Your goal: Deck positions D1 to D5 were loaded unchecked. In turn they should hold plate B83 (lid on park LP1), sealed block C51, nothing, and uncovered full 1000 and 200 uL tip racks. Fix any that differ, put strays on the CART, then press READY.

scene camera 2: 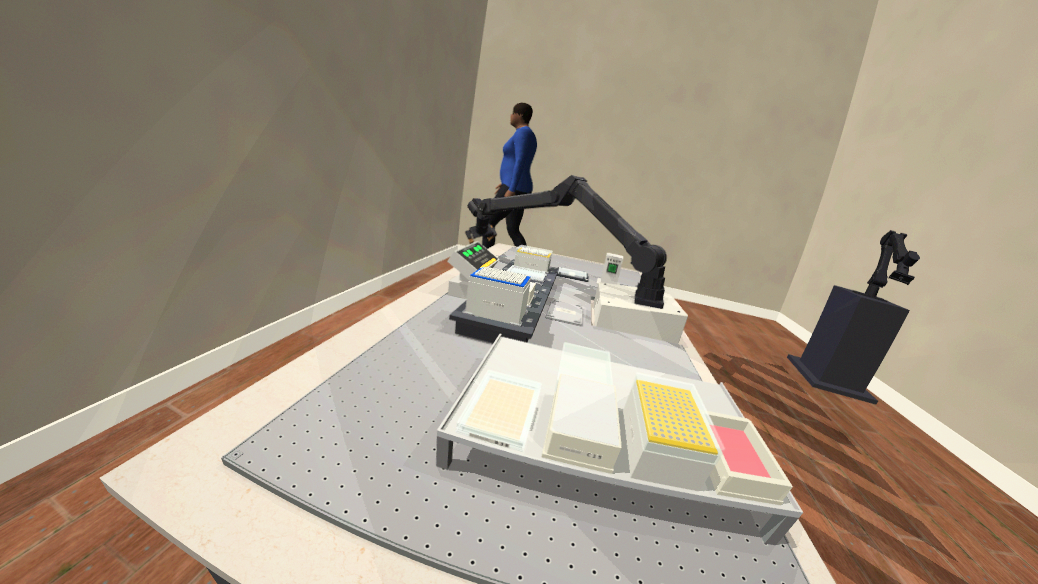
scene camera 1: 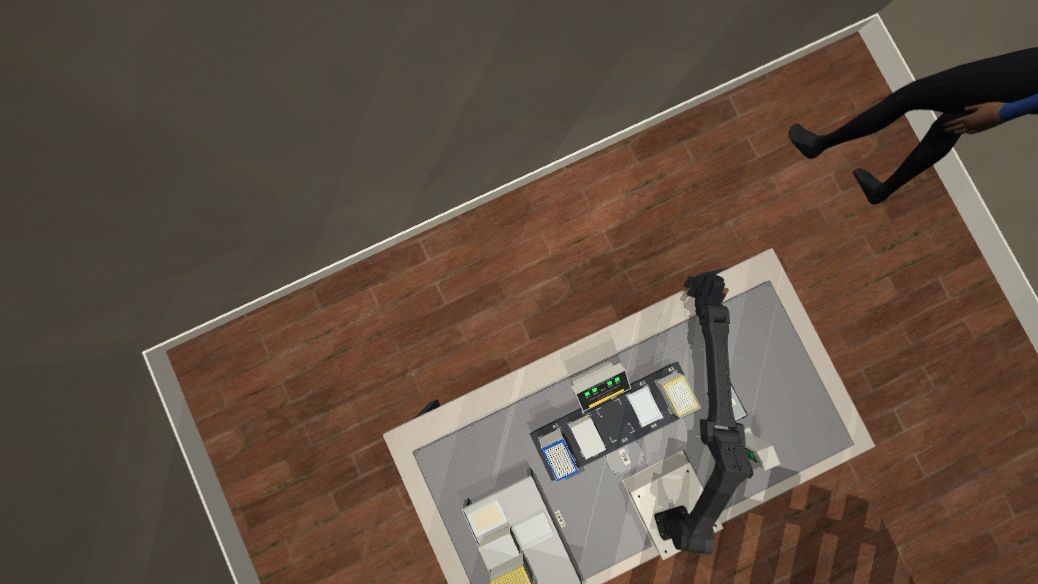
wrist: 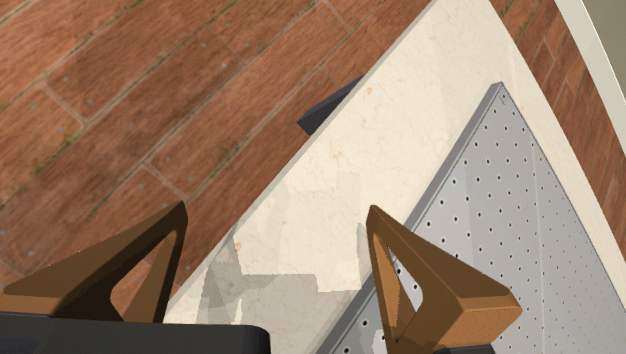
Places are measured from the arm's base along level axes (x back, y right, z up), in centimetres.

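Where they show: gripper, fingertip midpoint: [scene camera 2: 479,242] [wrist: 278,212]; arm's base at its link origin: [scene camera 2: 648,301] [scene camera 1: 672,521].
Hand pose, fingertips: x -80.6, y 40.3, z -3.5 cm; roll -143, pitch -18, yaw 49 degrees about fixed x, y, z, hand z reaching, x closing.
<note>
Each offset is from my fingertips to the top centre of the thing. "pt": to the spot under its first point.
My gripper [scene camera 1: 705,290] [scene camera 2: 481,236] [wrist: 278,212] is open and empty above the table's far edge, beyond the deck. The dark deck [scene camera 1: 614,424] [scene camera 2: 487,328] holds, from its left end in the top view, a blue-topped tip rack {dx +45.0, dy -74.0, dz +10.5 cm} [scene camera 1: 559,459] [scene camera 2: 499,294], a white block {dx +43.0, dy -61.8, dz +5.0 cm} [scene camera 1: 587,437], a bare position, a white plate {dx +38.8, dy -37.3, dz +2.2 cm} [scene camera 1: 644,406] and a yellow-edged tip rack {dx +36.8, dy -25.1, dz +7.8 cm} [scene camera 1: 680,395] [scene camera 2: 533,257]. A raised shelf [scene camera 1: 546,555] [scene camera 2: 500,353] carries a cream-welled plate {dx +61.0, dy -105.7, dz +3.3 cm} [scene camera 1: 486,517] [scene camera 2: 502,410], a white block {dx +71.7, dy -103.9, dz +5.8 cm} [scene camera 1: 498,550] [scene camera 2: 584,421] and a yellow-topped rack {dx +82.3, dy -102.2, dz +8.7 cm} [scene camera 1: 511,576] [scene camera 2: 675,417]. Their labels are too small to read surely.
A display panel {pt dx +26.1, dy -51.8, dz +8.0 cm} [scene camera 1: 603,388] [scene camera 2: 476,255] with green digits stands behind the deck. A clear flat piece {pt dx +57.4, dy -49.3, dz -3.6 cm} [scene camera 1: 624,457] [scene camera 2: 564,313] lies before it. A pink-bottomed bin {dx +93.0, dy -100.4, dz +4.8 cm} [scene camera 2: 741,450] and clear lid {dx +69.5, dy -90.6, dz +4.1 cm} [scene camera 2: 586,361] are on the shelf. A small green-screen device {pt dx +66.1, dy -6.0, dz +4.2 cm} [scene camera 2: 613,267] stands near the arm's base.
</note>
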